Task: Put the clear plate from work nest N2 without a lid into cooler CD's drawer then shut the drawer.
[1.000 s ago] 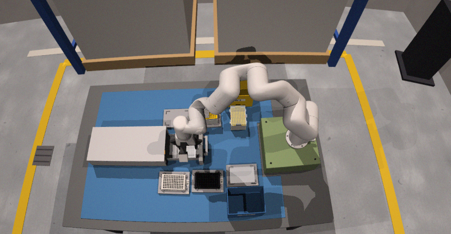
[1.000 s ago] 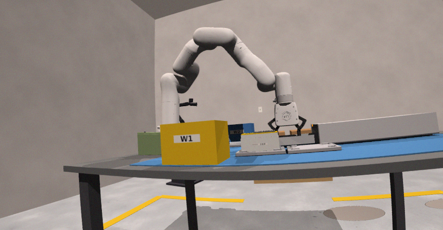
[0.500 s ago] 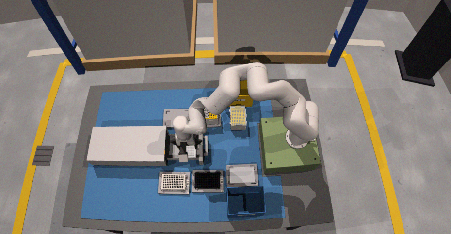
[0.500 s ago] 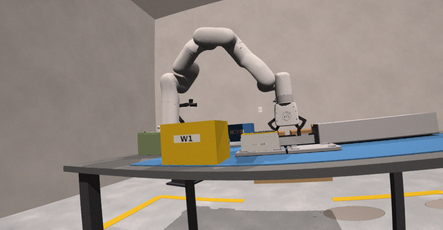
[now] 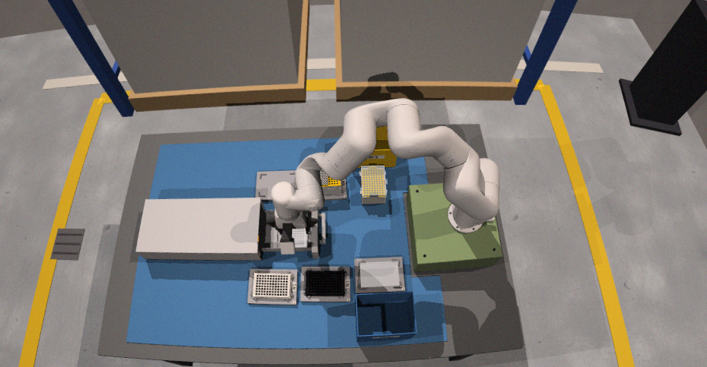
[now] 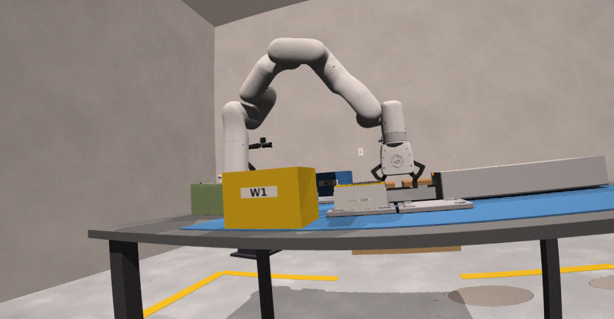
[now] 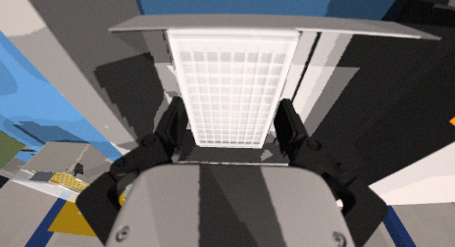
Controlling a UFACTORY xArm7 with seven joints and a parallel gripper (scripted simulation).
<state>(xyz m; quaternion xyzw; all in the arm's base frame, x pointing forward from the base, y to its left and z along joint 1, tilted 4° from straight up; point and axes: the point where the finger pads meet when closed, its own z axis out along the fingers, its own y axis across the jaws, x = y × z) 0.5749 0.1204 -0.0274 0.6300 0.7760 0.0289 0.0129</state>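
Now: hand 3 cm short of the drawer, 1 cm to the right of it and 1 cm above it. Also, from my hand: flat-topped pale plate (31 cm behind, 10 cm to the left, 2 cm below); then black plate (14 cm behind, 16 cm to the left, 1 cm below); then white plate (3 cm ahead, 21 cm to the left, 1 cm below).
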